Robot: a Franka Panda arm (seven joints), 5 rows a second.
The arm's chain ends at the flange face. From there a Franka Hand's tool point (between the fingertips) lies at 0.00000 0.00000 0.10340 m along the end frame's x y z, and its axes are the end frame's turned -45 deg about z.
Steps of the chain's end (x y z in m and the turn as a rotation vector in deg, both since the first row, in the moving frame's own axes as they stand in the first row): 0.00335 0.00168 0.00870 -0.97 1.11 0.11; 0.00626 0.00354 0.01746 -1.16 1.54 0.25; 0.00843 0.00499 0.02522 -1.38 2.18 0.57; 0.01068 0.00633 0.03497 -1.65 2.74 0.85
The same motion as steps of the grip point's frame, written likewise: 0.00136 0.00621 0.00867 -1.47 0.10 0.11; 0.00240 0.01038 0.01740 -1.91 0.27 0.25; 0.00343 0.01404 0.02512 -2.52 0.57 0.57; 0.00442 0.01764 0.03481 -3.10 0.77 0.85
